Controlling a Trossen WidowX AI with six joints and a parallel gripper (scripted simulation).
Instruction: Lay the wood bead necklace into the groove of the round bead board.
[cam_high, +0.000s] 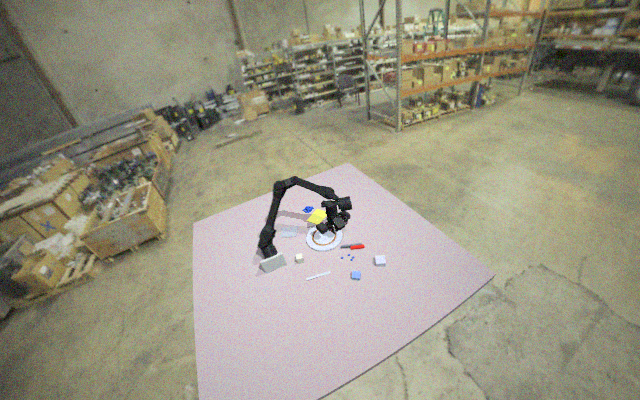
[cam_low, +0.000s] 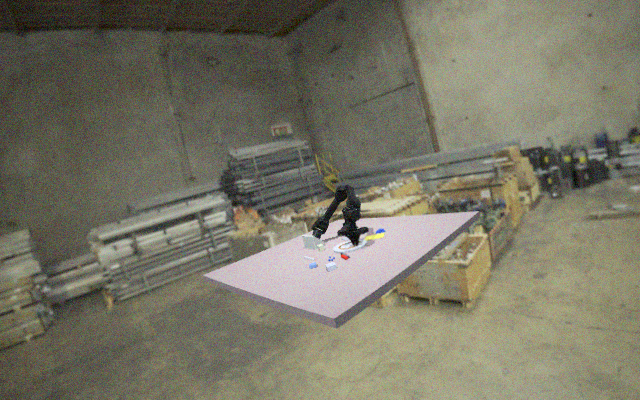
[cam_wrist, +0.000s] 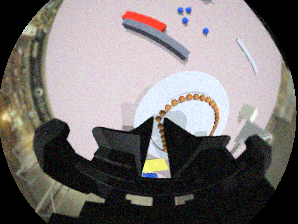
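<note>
The red-handled tool is 13 cm to the right of my gripper tip, 5 cm ahead of it and 1 cm below it. From my gripper tip the other things lie so: white stick (21 cm to the right, 18 cm behind, 1 cm below); cream cube (23 cm behind, 9 cm to the right); yellow sheet (19 cm to the left, 4 cm behind, 1 cm below).
</note>
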